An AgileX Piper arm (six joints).
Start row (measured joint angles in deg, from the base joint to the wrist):
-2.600, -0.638, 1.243, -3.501, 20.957, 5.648
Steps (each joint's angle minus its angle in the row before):
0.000, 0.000, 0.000, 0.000, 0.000, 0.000
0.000, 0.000, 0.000, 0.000, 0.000, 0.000
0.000, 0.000, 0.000, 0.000, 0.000, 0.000
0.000, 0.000, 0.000, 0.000, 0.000, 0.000
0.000, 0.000, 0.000, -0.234, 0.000, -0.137
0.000, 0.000, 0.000, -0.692, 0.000, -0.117
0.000, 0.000, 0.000, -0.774, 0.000, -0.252
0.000, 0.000, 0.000, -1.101, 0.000, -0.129
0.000, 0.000, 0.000, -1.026, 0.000, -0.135
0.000, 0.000, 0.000, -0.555, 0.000, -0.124
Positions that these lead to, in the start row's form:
-2.600, -0.638, 1.243, -3.501, 20.957, 5.648
-2.600, -0.638, 1.243, -3.501, 20.957, 5.648
-2.600, -0.638, 1.243, -3.501, 20.957, 5.648
-2.600, -0.638, 1.243, -3.501, 20.957, 5.648
-2.600, -0.638, 1.243, -3.735, 20.957, 5.511
-2.600, -0.638, 1.243, -4.427, 20.957, 5.394
-2.600, -0.638, 1.243, -5.201, 20.957, 5.142
-2.600, -0.638, 1.243, -6.302, 20.957, 5.013
-2.600, -0.638, 1.243, -7.328, 20.957, 4.878
-2.600, -0.638, 1.243, -7.883, 20.957, 4.754

